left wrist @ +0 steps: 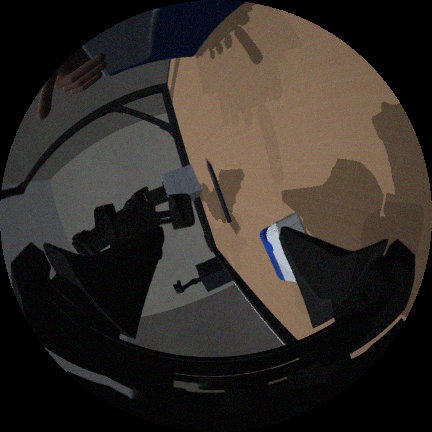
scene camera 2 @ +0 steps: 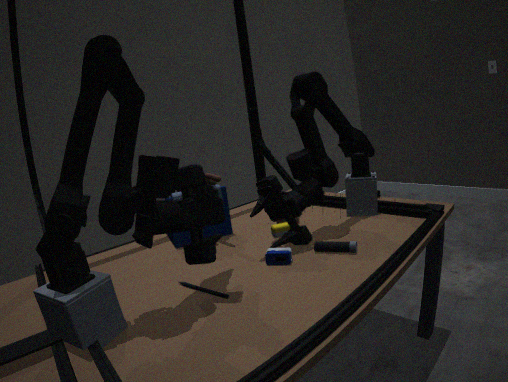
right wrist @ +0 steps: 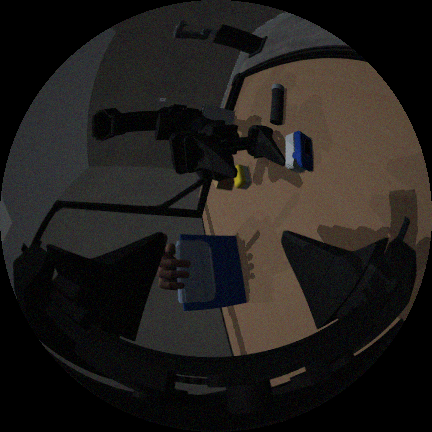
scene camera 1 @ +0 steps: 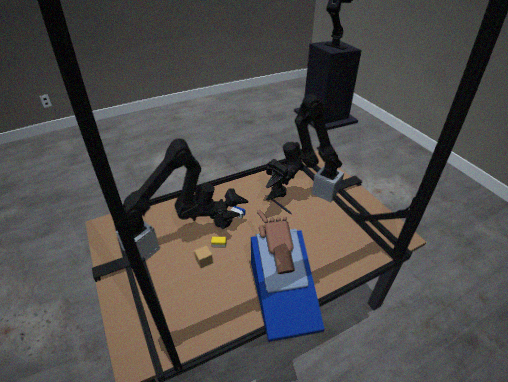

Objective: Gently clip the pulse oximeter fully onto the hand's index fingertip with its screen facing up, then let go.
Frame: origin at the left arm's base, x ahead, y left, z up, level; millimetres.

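Where they show: left gripper, fingertip midpoint: point(left wrist: 223, 232) point(scene camera 2: 261, 232) point(right wrist: 263, 167) point(scene camera 1: 243, 207); right gripper, fingertip midpoint: point(left wrist: 138, 204) point(right wrist: 224, 238) point(scene camera 1: 266, 193); left arm's base at its link origin: point(scene camera 2: 360, 175) point(scene camera 1: 134, 229); right arm's base at its link origin: point(left wrist: 166, 192) point(scene camera 2: 71, 282) point(scene camera 1: 329, 173).
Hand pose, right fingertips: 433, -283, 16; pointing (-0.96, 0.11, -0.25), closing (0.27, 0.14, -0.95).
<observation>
Each offset is from my right fingertips to the top centre of the thing, as dx, dy, dz. "spot": to the spot under its first point.
The blue and white pulse oximeter {-52, +107, -104} point(scene camera 1: 238, 211) point(scene camera 2: 279, 256) point(left wrist: 280, 252) point(right wrist: 299, 151) lies on the table, apart from the hand. My left gripper point(scene camera 1: 240, 208) point(scene camera 2: 263, 231) point(left wrist: 223, 232) point(right wrist: 263, 167) is open and empty, close to the oximeter; in the left wrist view one finger covers part of it. The brown hand {spot: -199, -181, +42} point(scene camera 1: 278, 237) point(left wrist: 82, 72) point(right wrist: 172, 272) rests on a pale pad, its index finger point(scene camera 1: 262, 216) point(left wrist: 44, 102) extended and bare. My right gripper point(scene camera 1: 268, 192) point(right wrist: 224, 238) is open and empty above the table; its fingertips are hard to make out in scene camera 2.
A blue sloped support point(scene camera 1: 295, 315) point(right wrist: 231, 270) carries the pad. A yellow-topped block {-227, +64, -103} point(scene camera 1: 218, 241) point(scene camera 2: 280, 228) point(right wrist: 240, 176) and a wooden cube {-322, +56, -86} point(scene camera 1: 203, 256) stand nearby. A dark cylinder {-113, +229, -108} point(scene camera 2: 336, 247) point(right wrist: 277, 105) lies beside the oximeter. A dark pen {+99, -14, -127} point(scene camera 1: 281, 206) point(scene camera 2: 204, 290) point(left wrist: 219, 192) lies near my right gripper.
</observation>
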